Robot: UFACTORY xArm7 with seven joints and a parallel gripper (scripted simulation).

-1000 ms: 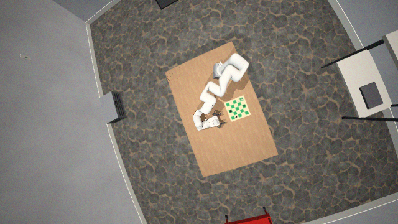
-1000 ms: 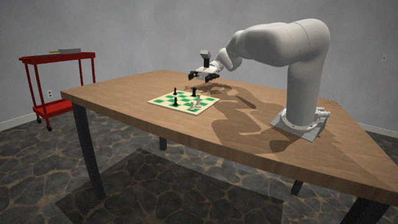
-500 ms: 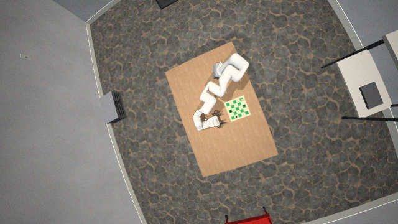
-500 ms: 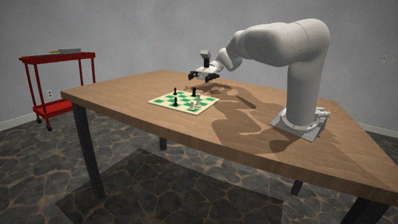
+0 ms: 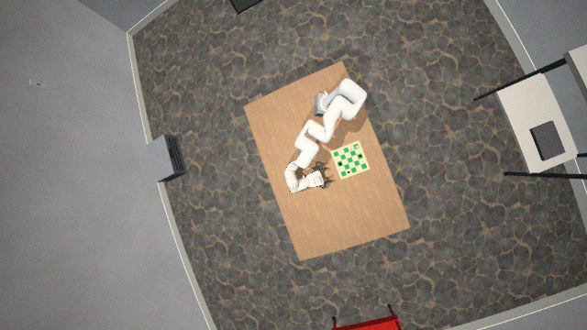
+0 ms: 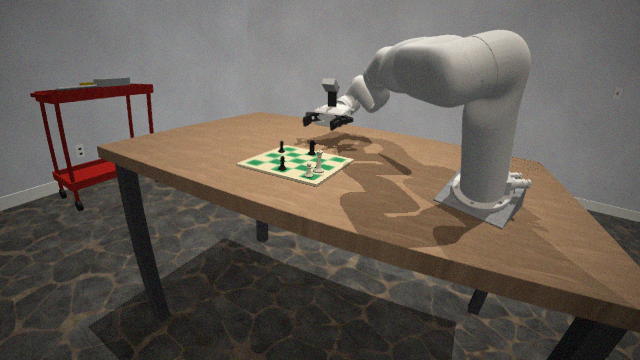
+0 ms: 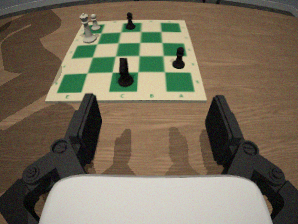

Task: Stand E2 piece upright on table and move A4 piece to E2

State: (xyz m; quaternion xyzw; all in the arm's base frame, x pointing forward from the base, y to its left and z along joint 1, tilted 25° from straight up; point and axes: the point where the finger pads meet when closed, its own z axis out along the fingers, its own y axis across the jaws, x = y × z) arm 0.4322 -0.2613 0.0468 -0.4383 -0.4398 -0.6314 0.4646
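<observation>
Now: hand 90 mm past the white piece, 230 mm to the right of it and 40 mm above it. Round my hand: black piece 30 mm behind, 110 mm to the left, 50 mm below; then white pawn 80 mm behind, 270 mm to the left, 50 mm below; then cream chessboard 20 mm behind, 180 mm to the left, 70 mm below.
</observation>
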